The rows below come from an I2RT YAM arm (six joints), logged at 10 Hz.
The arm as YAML. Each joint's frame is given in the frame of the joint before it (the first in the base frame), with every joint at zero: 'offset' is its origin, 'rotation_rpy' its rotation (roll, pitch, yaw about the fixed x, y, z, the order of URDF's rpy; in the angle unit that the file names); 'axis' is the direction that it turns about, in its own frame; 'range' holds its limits. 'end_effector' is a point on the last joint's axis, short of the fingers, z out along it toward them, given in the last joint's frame.
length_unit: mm
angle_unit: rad
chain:
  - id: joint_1
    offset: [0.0, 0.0, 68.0]
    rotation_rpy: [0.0, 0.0, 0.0]
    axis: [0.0, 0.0, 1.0]
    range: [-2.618, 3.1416]
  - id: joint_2
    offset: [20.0, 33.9, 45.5]
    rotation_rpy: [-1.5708, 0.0, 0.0]
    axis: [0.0, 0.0, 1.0]
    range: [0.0, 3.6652]
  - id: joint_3
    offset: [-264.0, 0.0, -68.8]
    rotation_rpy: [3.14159, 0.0, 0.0]
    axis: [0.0, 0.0, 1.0]
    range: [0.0, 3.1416]
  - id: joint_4
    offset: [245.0, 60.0, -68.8]
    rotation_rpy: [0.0, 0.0, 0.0]
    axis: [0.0, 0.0, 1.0]
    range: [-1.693, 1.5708]
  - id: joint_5
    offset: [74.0, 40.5, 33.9]
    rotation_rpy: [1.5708, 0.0, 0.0]
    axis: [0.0, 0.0, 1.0]
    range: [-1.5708, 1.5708]
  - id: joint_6
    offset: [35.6, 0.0, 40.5]
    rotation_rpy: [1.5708, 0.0, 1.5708]
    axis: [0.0, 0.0, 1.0]
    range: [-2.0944, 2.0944]
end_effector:
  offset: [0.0, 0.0, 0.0]
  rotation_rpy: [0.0, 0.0, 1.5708]
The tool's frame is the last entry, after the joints.
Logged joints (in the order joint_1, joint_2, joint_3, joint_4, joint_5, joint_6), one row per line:
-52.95, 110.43, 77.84, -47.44, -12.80, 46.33
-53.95, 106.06, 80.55, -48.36, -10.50, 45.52
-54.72, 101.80, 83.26, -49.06, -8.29, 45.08
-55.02, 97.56, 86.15, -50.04, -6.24, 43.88
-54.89, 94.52, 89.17, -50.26, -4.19, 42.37
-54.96, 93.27, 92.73, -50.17, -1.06, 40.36
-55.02, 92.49, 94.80, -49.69, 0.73, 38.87
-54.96, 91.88, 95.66, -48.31, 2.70, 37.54
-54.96, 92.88, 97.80, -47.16, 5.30, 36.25
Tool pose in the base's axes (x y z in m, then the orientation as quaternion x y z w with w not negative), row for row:
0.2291, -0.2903, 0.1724, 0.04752, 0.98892, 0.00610, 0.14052
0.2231, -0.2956, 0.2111, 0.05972, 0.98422, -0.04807, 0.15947
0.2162, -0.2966, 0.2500, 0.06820, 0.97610, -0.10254, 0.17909
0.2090, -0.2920, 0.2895, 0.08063, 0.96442, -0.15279, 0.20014
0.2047, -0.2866, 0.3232, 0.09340, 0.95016, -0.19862, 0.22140
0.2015, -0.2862, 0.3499, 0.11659, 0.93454, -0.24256, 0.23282
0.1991, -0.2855, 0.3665, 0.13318, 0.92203, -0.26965, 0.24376
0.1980, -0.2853, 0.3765, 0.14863, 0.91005, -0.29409, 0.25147
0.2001, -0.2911, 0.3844, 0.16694, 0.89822, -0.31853, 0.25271
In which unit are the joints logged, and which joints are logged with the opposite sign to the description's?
The joints are logged in degrees. Opposite sign: joint_6.
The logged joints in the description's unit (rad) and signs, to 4 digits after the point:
-0.9242, 1.9274, 1.3586, -0.8280, -0.2234, -0.8086
-0.9416, 1.8511, 1.4059, -0.8440, -0.1833, -0.7945
-0.9550, 1.7767, 1.4532, -0.8563, -0.1447, -0.7868
-0.9603, 1.7027, 1.5036, -0.8734, -0.1089, -0.7659
-0.9580, 1.6497, 1.5563, -0.8772, -0.0731, -0.7395
-0.9592, 1.6279, 1.6184, -0.8756, -0.0185, -0.7044
-0.9603, 1.6143, 1.6546, -0.8673, 0.0127, -0.6784
-0.9592, 1.6036, 1.6696, -0.8432, 0.0471, -0.6552
-0.9592, 1.6211, 1.7069, -0.8231, 0.0925, -0.6327

